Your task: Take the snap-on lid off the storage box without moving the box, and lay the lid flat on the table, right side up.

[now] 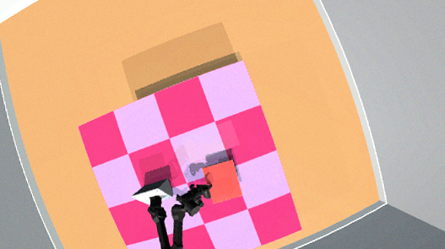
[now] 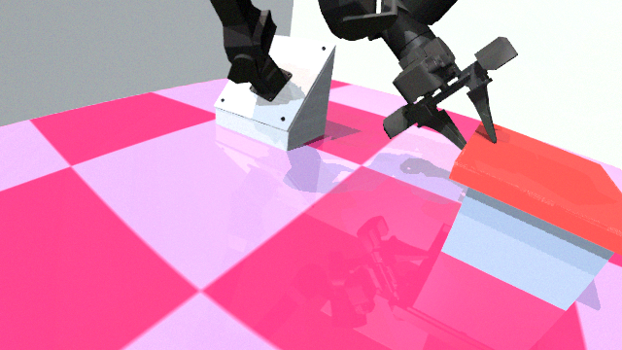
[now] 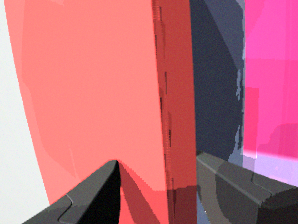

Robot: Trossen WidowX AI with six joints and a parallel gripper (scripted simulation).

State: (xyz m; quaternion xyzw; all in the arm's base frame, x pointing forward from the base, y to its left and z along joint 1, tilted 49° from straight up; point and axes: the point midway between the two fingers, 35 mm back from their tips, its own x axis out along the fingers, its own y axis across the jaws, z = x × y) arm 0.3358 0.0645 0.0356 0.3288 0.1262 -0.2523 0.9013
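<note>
Right now the red lid is 8 cm ahead of my gripper tip, 1 cm to the left of it and 1 cm above it. Round my gripper tip: storage box (8 cm ahead, 1 cm to the left, 5 cm below).
</note>
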